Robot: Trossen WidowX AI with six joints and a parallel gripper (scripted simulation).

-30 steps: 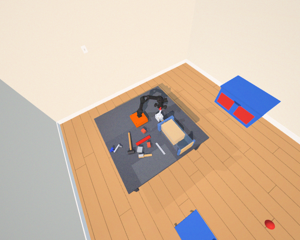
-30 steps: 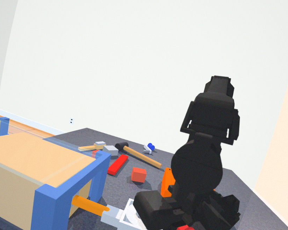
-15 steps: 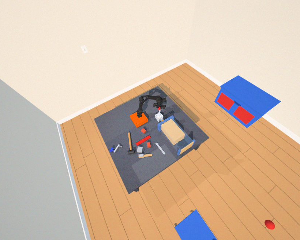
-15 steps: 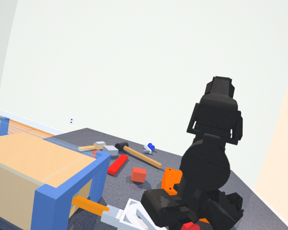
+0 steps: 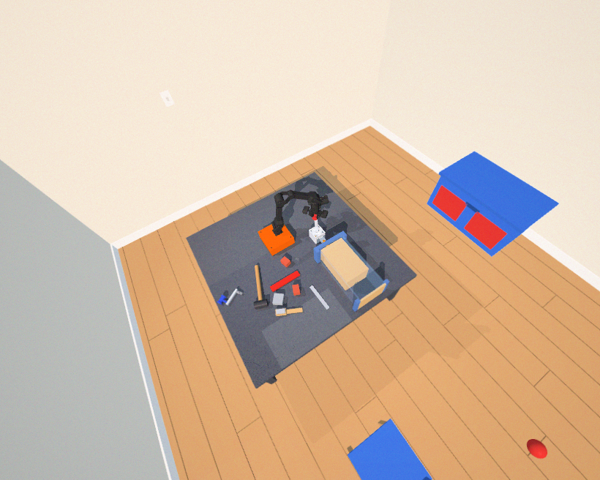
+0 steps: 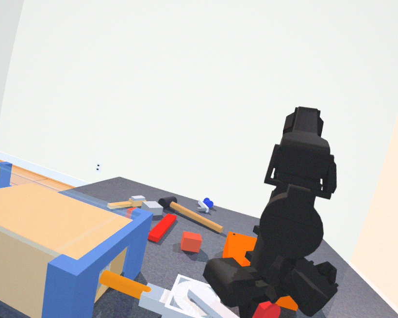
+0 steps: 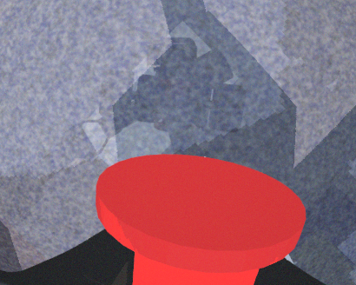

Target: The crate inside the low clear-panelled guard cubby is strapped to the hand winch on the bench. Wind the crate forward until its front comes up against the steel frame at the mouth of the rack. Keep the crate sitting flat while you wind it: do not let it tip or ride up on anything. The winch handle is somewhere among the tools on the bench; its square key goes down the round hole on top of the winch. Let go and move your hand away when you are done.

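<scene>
My gripper tip is 3 cm short of the winch handle, 2 cm to the left of it and 1 cm above it. Also, from my gripper tip: blue frame: 25 cm ahead, 5 cm to the right, 1 cm below; then white winch: 8 cm below, 7 cm ahead, 6 cm to the right; then red knob: 2 cm above.
</scene>
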